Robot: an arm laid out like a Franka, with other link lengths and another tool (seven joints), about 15 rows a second.
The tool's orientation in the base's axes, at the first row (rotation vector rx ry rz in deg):
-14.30, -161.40, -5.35
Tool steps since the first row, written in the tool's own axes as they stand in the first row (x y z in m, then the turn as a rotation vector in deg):
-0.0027, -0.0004, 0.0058, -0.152, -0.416, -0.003
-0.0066, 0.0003, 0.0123, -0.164, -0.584, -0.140
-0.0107, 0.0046, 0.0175, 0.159, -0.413, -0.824
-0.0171, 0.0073, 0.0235, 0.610, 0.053, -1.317
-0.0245, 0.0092, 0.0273, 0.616, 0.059, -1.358
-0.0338, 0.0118, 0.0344, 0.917, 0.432, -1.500
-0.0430, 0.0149, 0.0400, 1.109, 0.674, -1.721
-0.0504, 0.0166, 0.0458, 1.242, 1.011, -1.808
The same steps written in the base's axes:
0.0007, -0.0003, -0.0064, 0.068, -0.434, -0.060
0.0025, 0.0004, -0.0137, 0.090, -0.613, 0.060
0.0056, 0.0044, -0.0198, 0.023, -0.455, 0.817
0.0103, 0.0066, -0.0274, -0.167, 0.030, 1.442
0.0164, 0.0076, -0.0332, -0.159, 0.033, 1.483
0.0235, 0.0093, -0.0428, -0.330, 0.436, 1.726
0.0310, 0.0114, -0.0508, -0.400, 0.684, 2.004
0.0365, 0.0124, -0.0586, -0.437, 1.029, 2.141

